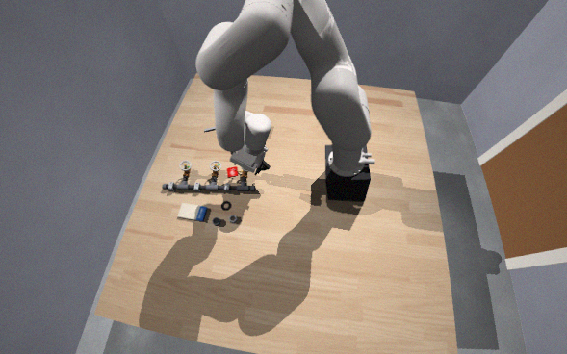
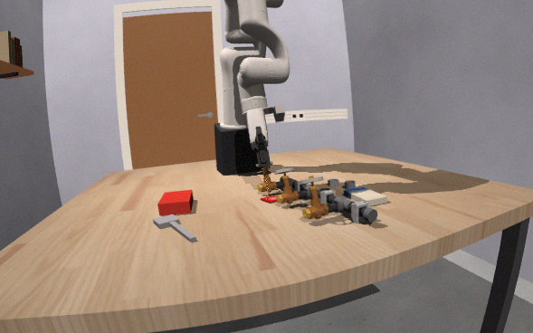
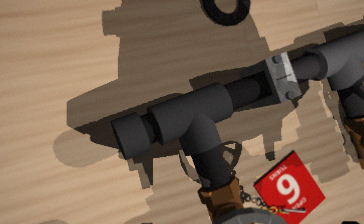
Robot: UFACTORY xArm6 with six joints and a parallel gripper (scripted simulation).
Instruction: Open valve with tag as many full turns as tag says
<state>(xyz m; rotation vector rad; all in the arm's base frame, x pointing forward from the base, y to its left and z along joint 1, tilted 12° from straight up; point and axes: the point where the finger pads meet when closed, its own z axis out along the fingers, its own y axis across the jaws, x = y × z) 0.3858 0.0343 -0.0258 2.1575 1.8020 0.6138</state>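
The red tag is 80 mm below my hand, 80 mm ahead of it and 10 mm to the right of it. Round my hand: grey hammer-like tool 240 mm to the right, 210 mm ahead, 80 mm below; then grey box 210 mm to the left, 190 mm ahead, 70 mm below; then red box 250 mm to the right, 70 mm below, 50 mm ahead.
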